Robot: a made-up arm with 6 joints. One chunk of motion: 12 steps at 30 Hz.
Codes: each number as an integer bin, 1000 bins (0 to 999) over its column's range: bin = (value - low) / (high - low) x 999, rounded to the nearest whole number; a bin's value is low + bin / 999 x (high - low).
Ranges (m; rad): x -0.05..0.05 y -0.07..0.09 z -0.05..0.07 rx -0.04..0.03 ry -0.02..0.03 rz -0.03..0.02
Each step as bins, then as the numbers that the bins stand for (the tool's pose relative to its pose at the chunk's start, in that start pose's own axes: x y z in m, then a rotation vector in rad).
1 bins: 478 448 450 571 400 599
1 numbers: -0.0022 0.0018 0.0041 0.0000 0.0000 0.0000
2 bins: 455 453 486 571 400 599
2 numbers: -0.0045 0.0026 0.0084 0.0000 0.0000 0.0000
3 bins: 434 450 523 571 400 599
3 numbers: -0.0066 0.0021 0.0128 0.0000 0.0000 0.0000
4 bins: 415 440 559 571 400 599
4 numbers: -0.0085 0.0005 0.0171 0.0000 0.0000 0.0000
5 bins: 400 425 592 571 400 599
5 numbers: -0.0100 -0.0019 0.0211 0.0000 0.0000 0.0000
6 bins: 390 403 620 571 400 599
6 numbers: -0.0110 -0.0055 0.0245 0.0000 0.0000 0.0000
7 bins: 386 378 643 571 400 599
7 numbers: -0.0114 -0.0095 0.0272 0.0000 0.0000 0.0000
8 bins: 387 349 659 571 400 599
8 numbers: -0.0113 -0.0141 0.0292 0.0000 0.0000 0.0000
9 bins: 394 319 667 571 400 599
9 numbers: -0.0106 -0.0189 0.0301 0.0000 0.0000 0.0000
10 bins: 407 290 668 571 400 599
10 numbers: -0.0093 -0.0236 0.0302 0.0000 0.0000 0.0000
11 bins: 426 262 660 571 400 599
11 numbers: -0.0074 -0.0280 0.0293 0.0000 0.0000 0.0000
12 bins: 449 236 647 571 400 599
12 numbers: -0.0051 -0.0322 0.0277 0.0000 0.0000 0.0000
